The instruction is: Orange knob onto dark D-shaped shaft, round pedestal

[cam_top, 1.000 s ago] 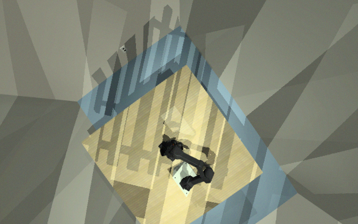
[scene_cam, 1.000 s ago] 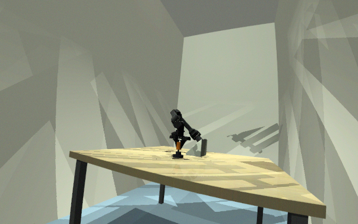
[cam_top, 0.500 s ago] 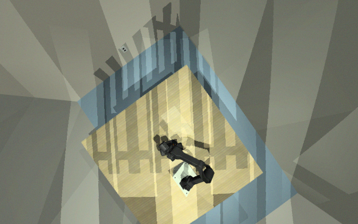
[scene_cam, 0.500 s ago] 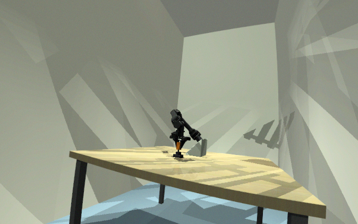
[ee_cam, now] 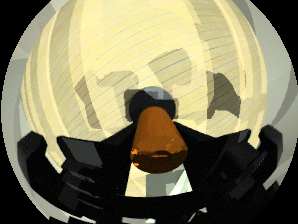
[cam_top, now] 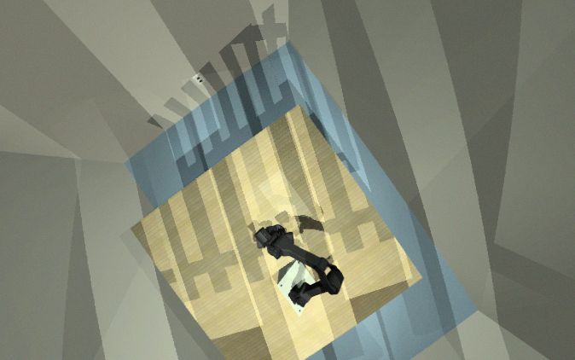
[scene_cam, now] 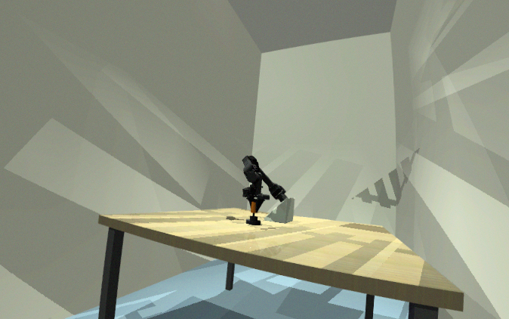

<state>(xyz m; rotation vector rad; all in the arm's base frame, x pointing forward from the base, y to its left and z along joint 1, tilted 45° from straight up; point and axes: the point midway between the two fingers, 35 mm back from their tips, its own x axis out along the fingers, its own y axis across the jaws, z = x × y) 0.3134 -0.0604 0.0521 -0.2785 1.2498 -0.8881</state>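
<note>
The orange knob is 20 mm above my gripper tip. The rest, counted from my gripper tip: dark round pedestal 40 mm below.
</note>
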